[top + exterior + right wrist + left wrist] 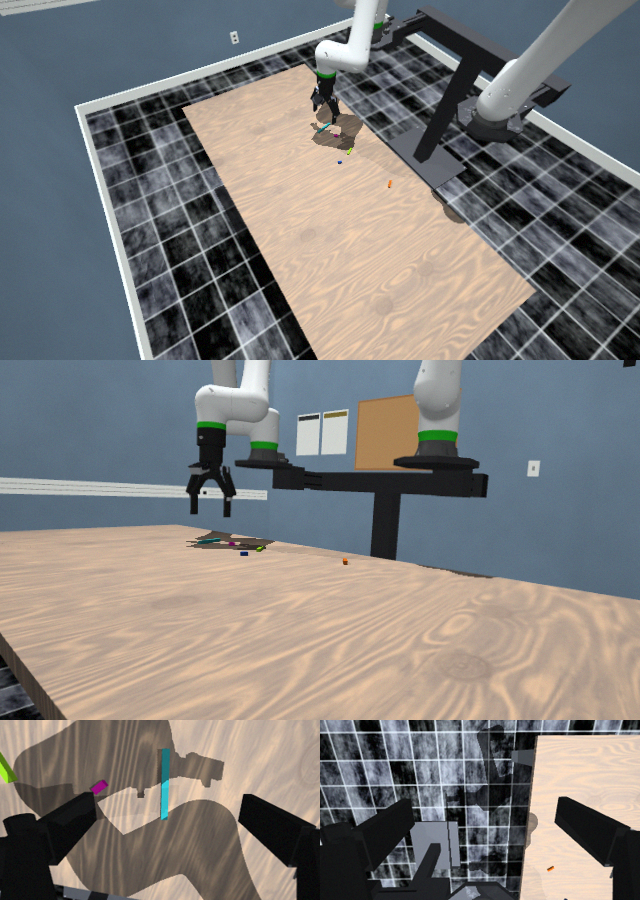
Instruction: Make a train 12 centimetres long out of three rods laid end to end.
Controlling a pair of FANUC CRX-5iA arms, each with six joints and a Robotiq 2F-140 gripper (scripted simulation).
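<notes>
Right now my right hand is 10 cm above the turquoise rod. Round my right hand: lime rod (2 cm behind, 22 cm to the left, 10 cm below); then magenta rod (2 cm behind, 9 cm to the left, 10 cm below); then orange rod (5 cm behind, 51 cm to the left, 10 cm below).
</notes>
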